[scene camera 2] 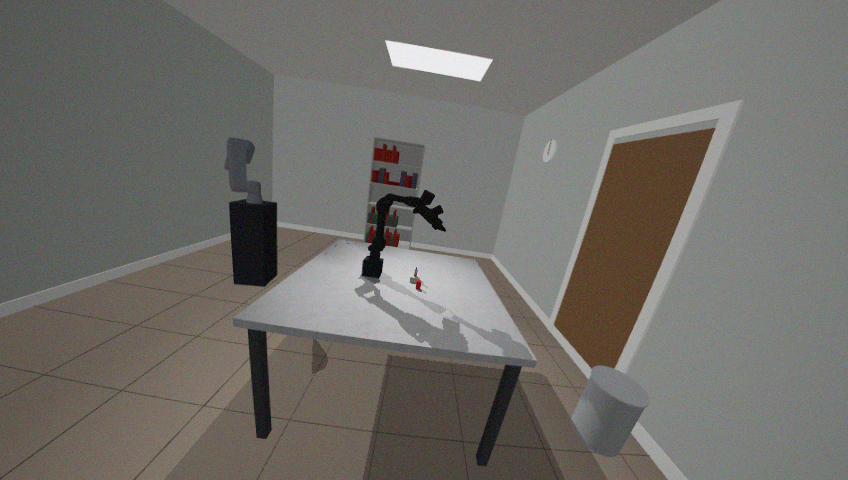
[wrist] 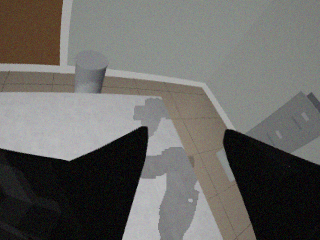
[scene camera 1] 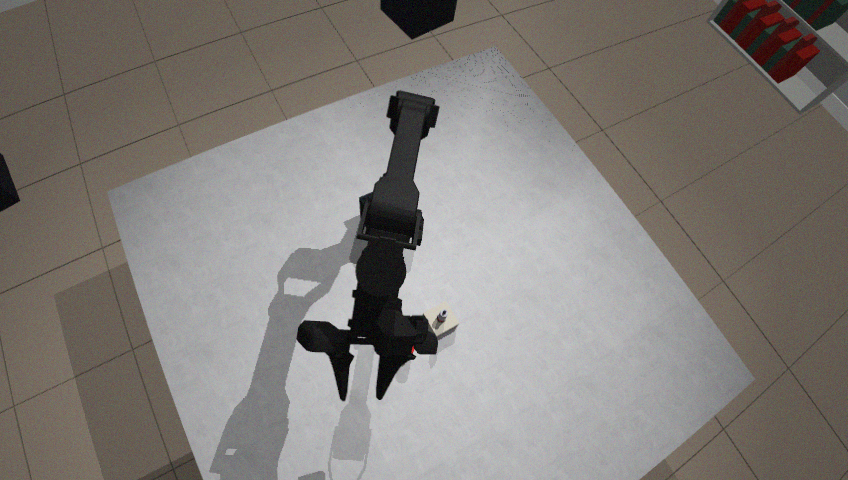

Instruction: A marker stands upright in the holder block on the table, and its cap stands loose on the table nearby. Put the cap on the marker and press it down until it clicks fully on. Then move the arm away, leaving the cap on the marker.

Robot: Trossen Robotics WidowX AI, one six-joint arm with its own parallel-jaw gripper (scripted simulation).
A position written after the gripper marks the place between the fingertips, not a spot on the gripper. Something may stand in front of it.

Observation:
In view: the gripper (scene camera 1: 360,399).
The gripper also shows in the wrist view (wrist: 186,134).

